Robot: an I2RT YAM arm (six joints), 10 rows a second.
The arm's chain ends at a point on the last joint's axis. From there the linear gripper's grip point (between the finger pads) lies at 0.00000 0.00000 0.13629 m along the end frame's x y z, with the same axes.
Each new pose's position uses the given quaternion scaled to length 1; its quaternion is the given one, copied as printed.
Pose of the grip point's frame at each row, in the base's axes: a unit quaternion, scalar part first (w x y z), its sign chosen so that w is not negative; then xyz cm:
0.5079 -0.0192 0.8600 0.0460 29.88 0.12 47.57
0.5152 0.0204 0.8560 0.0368 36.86 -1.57 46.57
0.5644 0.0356 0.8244 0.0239 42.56 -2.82 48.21
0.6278 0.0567 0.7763 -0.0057 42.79 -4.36 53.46
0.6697 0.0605 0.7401 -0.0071 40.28 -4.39 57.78
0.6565 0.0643 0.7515 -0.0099 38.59 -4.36 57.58
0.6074 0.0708 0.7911 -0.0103 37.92 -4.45 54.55
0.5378 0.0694 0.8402 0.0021 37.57 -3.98 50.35
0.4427 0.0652 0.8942 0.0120 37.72 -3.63 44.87
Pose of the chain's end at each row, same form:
0.5079 -0.0192 0.8600 0.0460 18.00 -1.22 54.11
0.5152 0.0204 0.8560 0.0368 24.82 -2.14 52.93
0.5644 0.0356 0.8244 0.0239 29.85 -2.81 53.14
0.6278 0.0567 0.7763 -0.0057 29.51 -3.27 56.35
0.6697 0.0605 0.7401 -0.0071 26.78 -3.14 59.18
0.6565 0.0643 0.7515 -0.0099 25.16 -3.01 59.46
0.6074 0.0708 0.7911 -0.0103 24.84 -3.06 58.12
0.5378 0.0694 0.8402 0.0021 25.25 -3.01 56.09
0.4427 0.0652 0.8942 0.0120 26.91 -3.14 53.15

